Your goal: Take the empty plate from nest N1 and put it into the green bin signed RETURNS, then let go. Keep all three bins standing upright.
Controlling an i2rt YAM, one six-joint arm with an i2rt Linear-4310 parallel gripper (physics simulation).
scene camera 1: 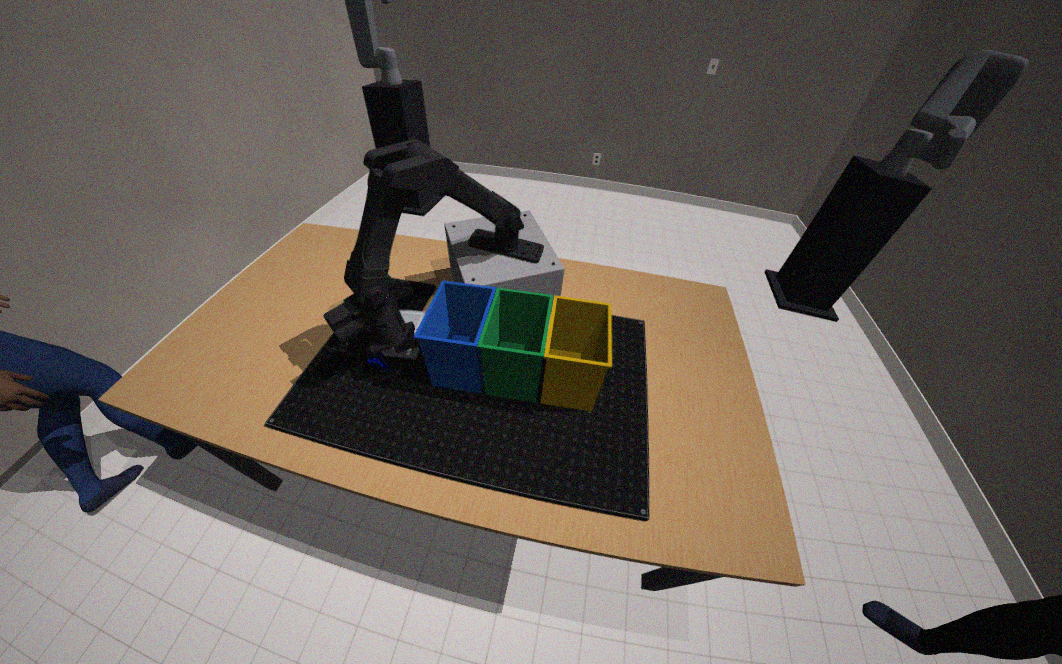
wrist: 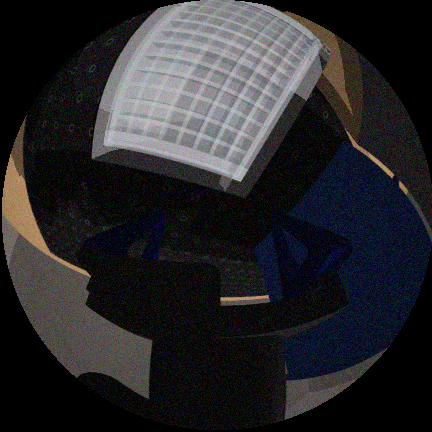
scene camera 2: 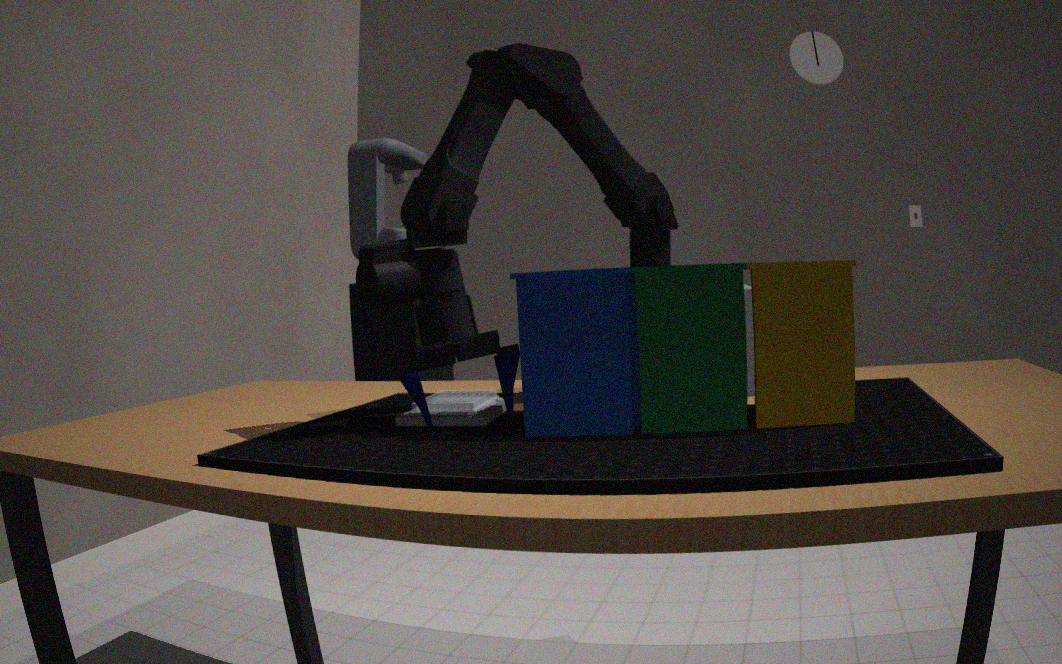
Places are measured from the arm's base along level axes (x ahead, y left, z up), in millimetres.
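Where they show: gripper, fingertip midpoint: (scene camera 1: 408, 365) (wrist: 216, 214) (scene camera 2: 471, 423); arm's base, origin of the base link: (scene camera 1: 506, 246).
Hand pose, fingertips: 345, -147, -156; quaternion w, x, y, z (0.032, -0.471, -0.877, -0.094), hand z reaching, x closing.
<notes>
Each offset is from my fingertips to the top centre of the thing, as dx, dy, dz. Level surfaces: height alone.
The empty plate {-96, -66, +19} (scene camera 2: 463, 402) (wrist: 200, 85) is pale and clear with a grid of wells. It sits on a low grey nest {-96, -66, +7} (scene camera 2: 450, 418) (wrist: 165, 172) at the left of the black board. In scene camera 1 the arm hides most of it. My gripper (scene camera 2: 469, 416) (wrist: 216, 214) is open wide, its blue fingers low at the plate, one on each side in scene camera 2. In the wrist view the fingertips are apart, with the plate beyond them and no thing held. The green bin {-72, +261, +172} (scene camera 1: 516, 322) (scene camera 2: 690, 352) stands upright between the other two bins. No sign is readable.
The blue bin {-58, +131, +172} (scene camera 1: 454, 364) (scene camera 2: 575, 356) (wrist: 360, 260) stands upright close beside my right-hand finger. The yellow bin {-85, +391, +172} (scene camera 1: 575, 383) (scene camera 2: 804, 344) stands upright beyond the green one. The bins stand on the black board {dz -8} (scene camera 1: 469, 446) (scene camera 2: 626, 465). A grey box (scene camera 1: 509, 274) under the arm base is behind them.
</notes>
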